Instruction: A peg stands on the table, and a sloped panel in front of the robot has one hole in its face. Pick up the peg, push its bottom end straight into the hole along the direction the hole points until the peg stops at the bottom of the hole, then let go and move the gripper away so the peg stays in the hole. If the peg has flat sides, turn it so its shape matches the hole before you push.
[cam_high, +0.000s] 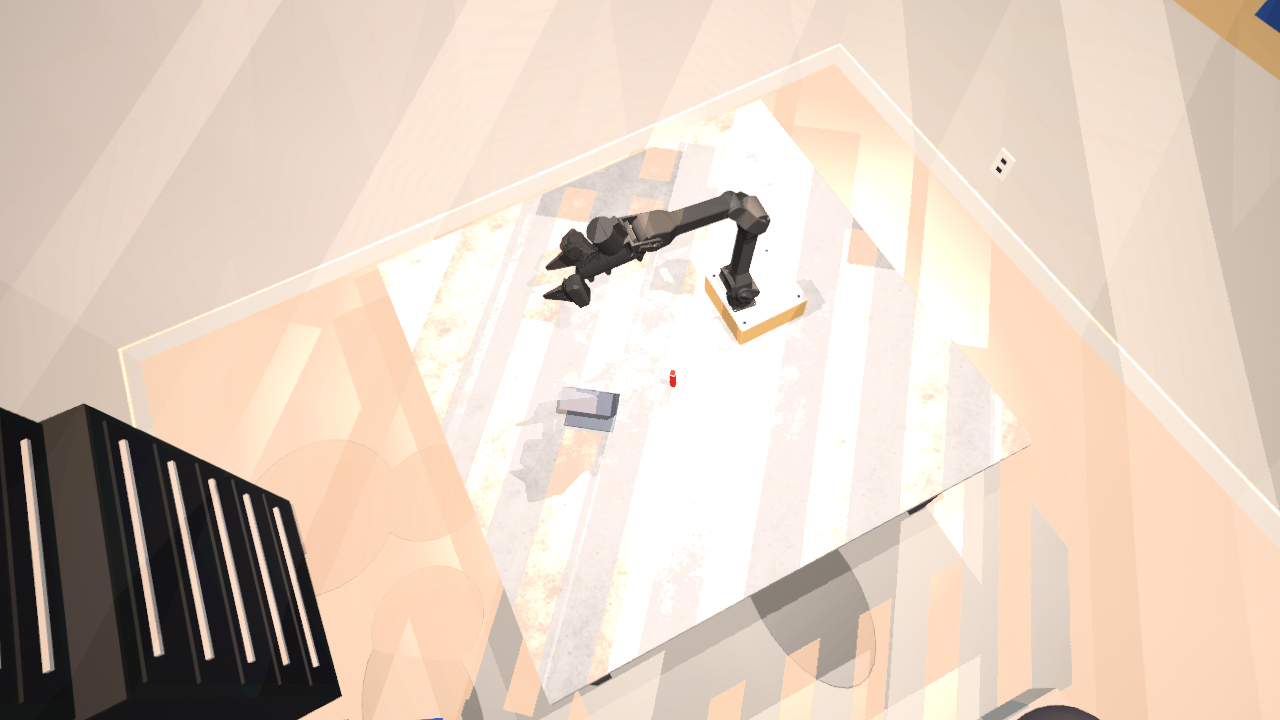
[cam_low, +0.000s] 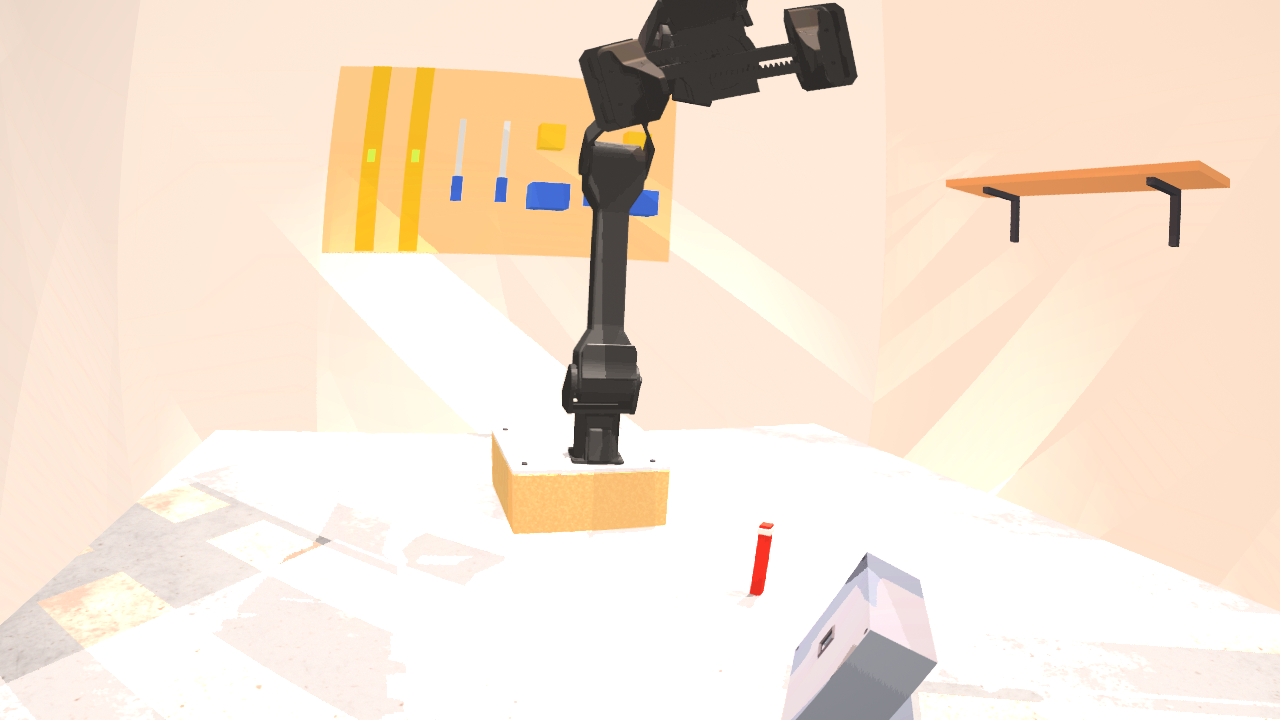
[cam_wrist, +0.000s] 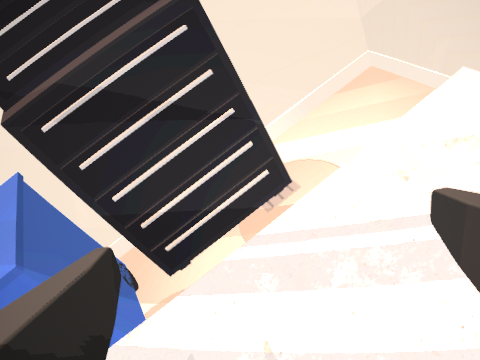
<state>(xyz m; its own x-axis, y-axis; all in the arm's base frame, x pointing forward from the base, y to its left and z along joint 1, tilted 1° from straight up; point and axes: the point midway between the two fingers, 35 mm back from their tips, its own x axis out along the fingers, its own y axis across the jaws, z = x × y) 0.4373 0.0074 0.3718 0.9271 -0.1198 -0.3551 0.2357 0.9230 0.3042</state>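
Now: gripper tip 23 cm past the red square peg, 13 cm to the right of it and 38 cm above it. From my gripper tip the other things lie so: sloped panel 1 cm behind, 13 cm to the left, 38 cm below.
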